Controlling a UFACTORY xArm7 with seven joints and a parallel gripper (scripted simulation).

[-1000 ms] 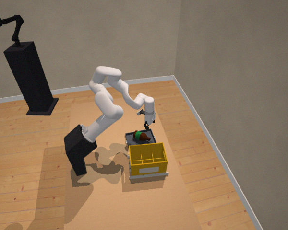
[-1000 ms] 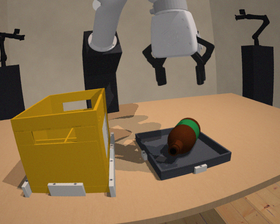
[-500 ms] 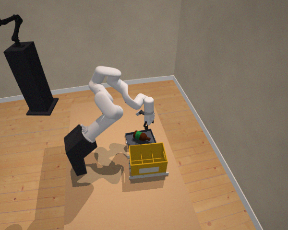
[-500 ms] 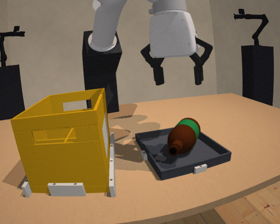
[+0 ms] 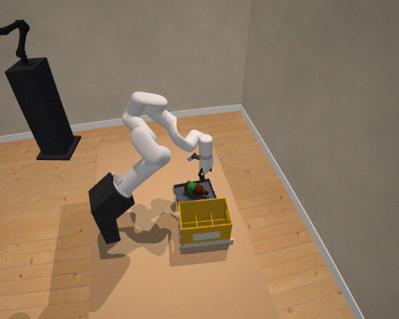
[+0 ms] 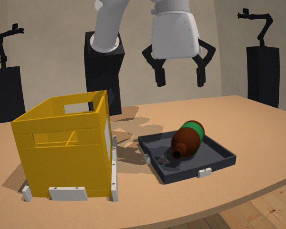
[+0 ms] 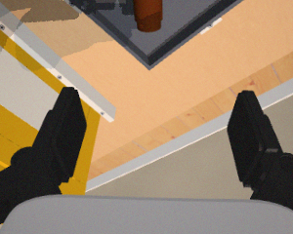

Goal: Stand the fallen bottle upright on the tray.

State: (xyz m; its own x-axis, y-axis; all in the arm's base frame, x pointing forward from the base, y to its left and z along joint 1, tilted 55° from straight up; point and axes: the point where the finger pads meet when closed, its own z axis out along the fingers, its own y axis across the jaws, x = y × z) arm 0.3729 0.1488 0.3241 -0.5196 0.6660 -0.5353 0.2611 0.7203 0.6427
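The bottle is 50 mm behind my hand, 20 mm to the left of it and 160 mm below it. Round my hand: yellow crate (10 mm behind, 260 mm to the right, 120 mm below); then tray (70 mm behind, 10 mm to the left, 190 mm below).
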